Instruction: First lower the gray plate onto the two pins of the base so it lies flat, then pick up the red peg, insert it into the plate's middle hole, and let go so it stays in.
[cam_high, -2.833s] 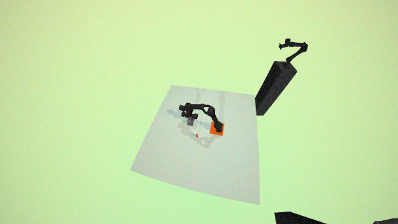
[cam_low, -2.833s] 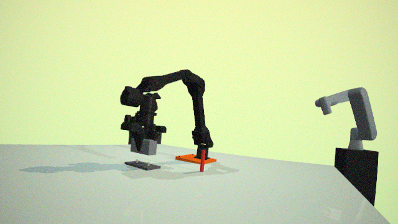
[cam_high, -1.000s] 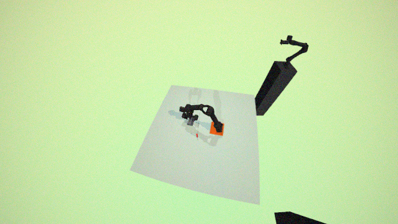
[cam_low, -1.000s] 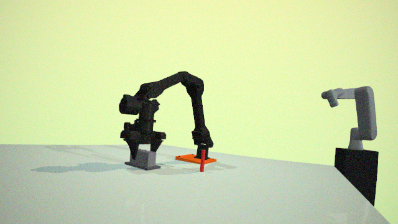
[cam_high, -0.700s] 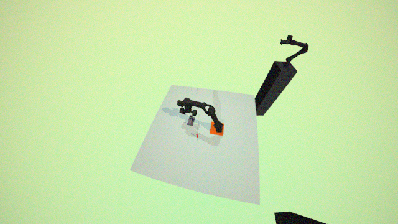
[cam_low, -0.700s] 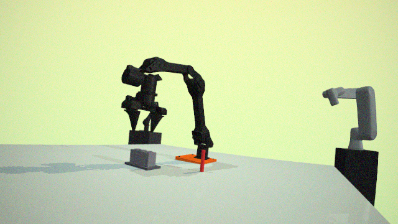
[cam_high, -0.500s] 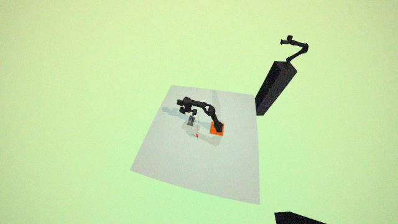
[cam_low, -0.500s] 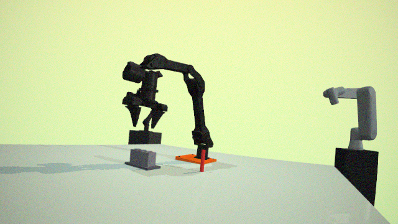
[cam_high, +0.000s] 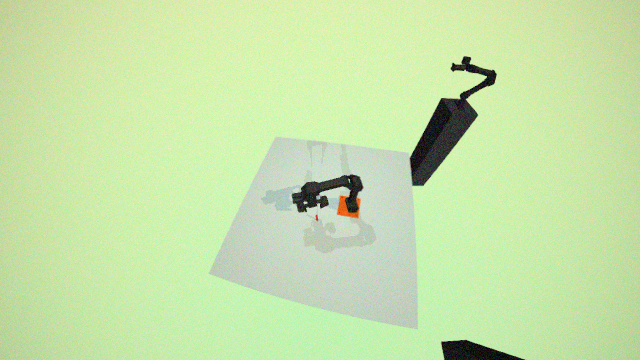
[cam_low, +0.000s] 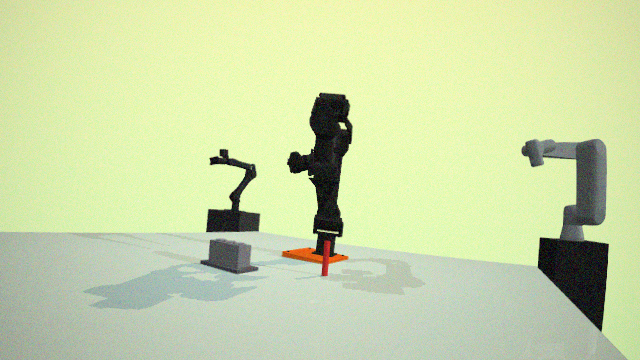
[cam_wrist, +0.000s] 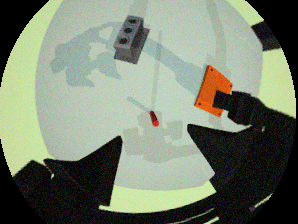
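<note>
My gripper tip is 110 mm above the red peg, 10 mm to the right of it and 10 mm past it. The rest, counted from my gripper tip: dark base 190 mm to the right, 140 mm below, 70 mm ahead; gray plate 190 mm to the right, 100 mm below, 70 mm ahead.
</note>
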